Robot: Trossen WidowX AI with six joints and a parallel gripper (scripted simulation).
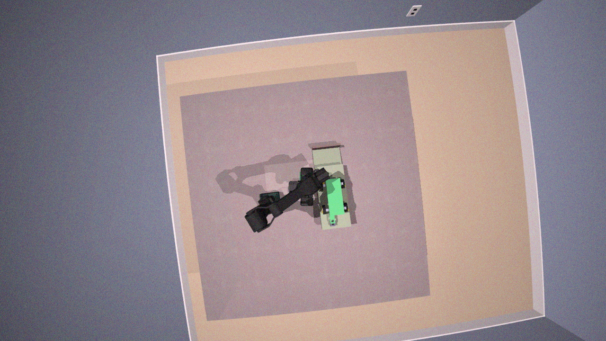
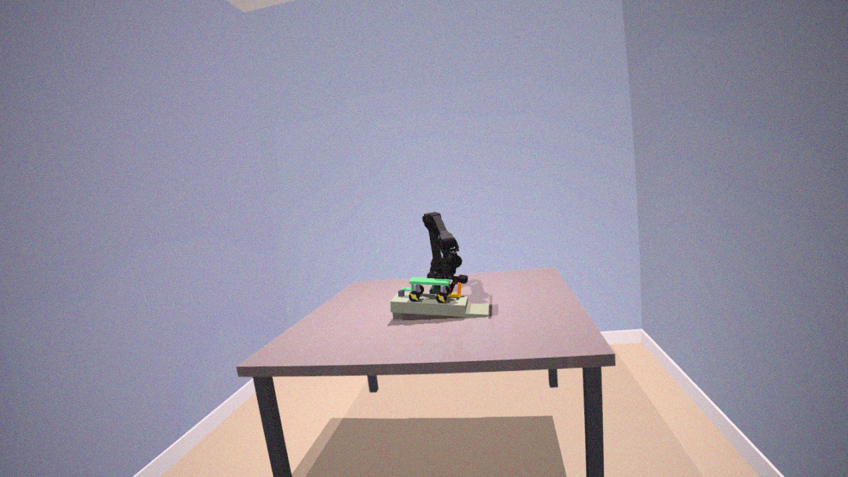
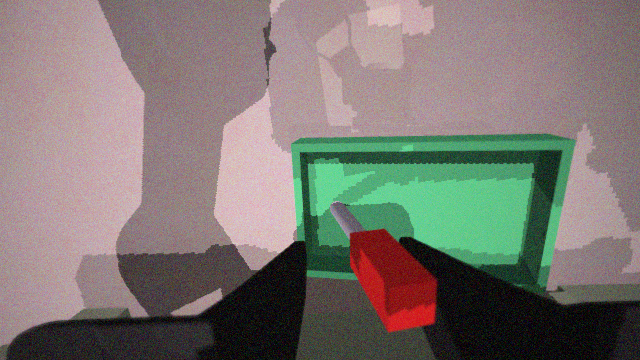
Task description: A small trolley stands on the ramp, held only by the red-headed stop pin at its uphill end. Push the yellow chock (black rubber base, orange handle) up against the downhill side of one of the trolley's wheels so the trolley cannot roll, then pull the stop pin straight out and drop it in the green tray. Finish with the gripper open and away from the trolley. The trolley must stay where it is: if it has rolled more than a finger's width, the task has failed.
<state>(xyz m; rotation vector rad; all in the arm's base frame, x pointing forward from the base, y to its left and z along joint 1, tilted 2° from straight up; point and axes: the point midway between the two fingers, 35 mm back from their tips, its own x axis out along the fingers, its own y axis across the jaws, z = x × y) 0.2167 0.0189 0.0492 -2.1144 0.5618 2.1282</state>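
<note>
Now: gripper tip 10 mm short of the green tray, 30 mm to the right of it and 60 mm above it. Also, from my gripper tip: yellow chock (90 mm ahead, 30 mm to the left, 30 mm above); then ramp (120 mm ahead, 80 mm to the right); then red-headed stop pin (10 mm below).
</note>
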